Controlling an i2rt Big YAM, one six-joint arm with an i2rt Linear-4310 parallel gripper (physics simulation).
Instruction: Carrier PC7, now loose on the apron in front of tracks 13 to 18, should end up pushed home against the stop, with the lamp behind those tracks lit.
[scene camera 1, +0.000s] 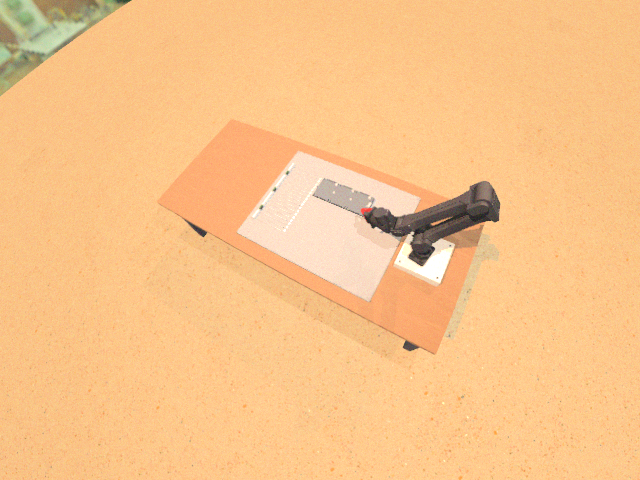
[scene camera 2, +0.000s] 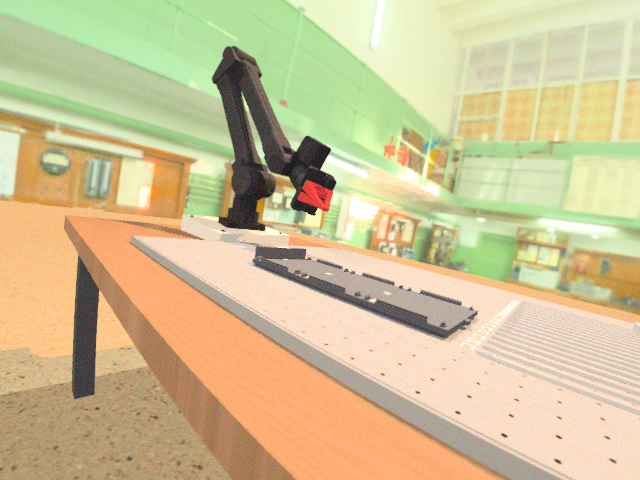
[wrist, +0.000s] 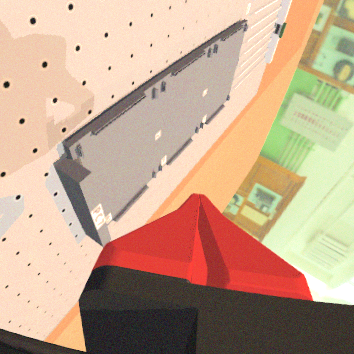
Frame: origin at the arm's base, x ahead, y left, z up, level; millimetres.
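Where they show: gripper, fingertip midpoint: (scene camera 1: 361, 209) (scene camera 2: 325, 209) (wrist: 195, 204); arm's base, origin of the base link: (scene camera 1: 421, 253) (scene camera 2: 241, 226).
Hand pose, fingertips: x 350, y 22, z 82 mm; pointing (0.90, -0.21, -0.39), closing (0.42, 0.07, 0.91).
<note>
Each offset is from my fingertips to the centre of the thing. "pt": to the spot under its first point. Level surfaces: height alone.
The carrier PC7 {dy -60, dx +169, dz -96 mm} (scene camera 1: 341, 195) (scene camera 2: 361, 284) (wrist: 145, 130) is a long dark grey tray with raised side rails, lying flat on the board. Its upright end plate {pt dy -99, dx +22, dz -89 mm} (scene camera 2: 280, 252) (wrist: 79, 202) stands at the end nearer the arm; a white label beside it reads roughly PC7. The carrier's far end is close to the row of white track numbers {pt dy +17, dx +335, dz -110 mm} (scene camera 2: 488, 326). The thin parallel tracks (scene camera 1: 289, 201) (scene camera 2: 563, 351) (wrist: 254, 45) run beyond it. My gripper (scene camera 1: 366, 211) (scene camera 2: 316, 196) (wrist: 195, 204), with red fingers, is shut and empty, above and apart from the carrier's near end. I cannot make out a lit lamp.
A white strip {pt dy +66, dx +527, dz -94 mm} (scene camera 1: 281, 179) with small dark green blocks crosses beyond the tracks; one block {pt dy +7, dx +532, dz -92 mm} (wrist: 281, 30) shows in the wrist view. The perforated board {dz -111 mm} (scene camera 1: 330, 253) (scene camera 2: 310, 330) lies on the orange-brown table {dz -124 mm} (scene camera 1: 206, 180). The arm stands on a white base plate (scene camera 1: 439, 258) (scene camera 2: 201, 227).
</note>
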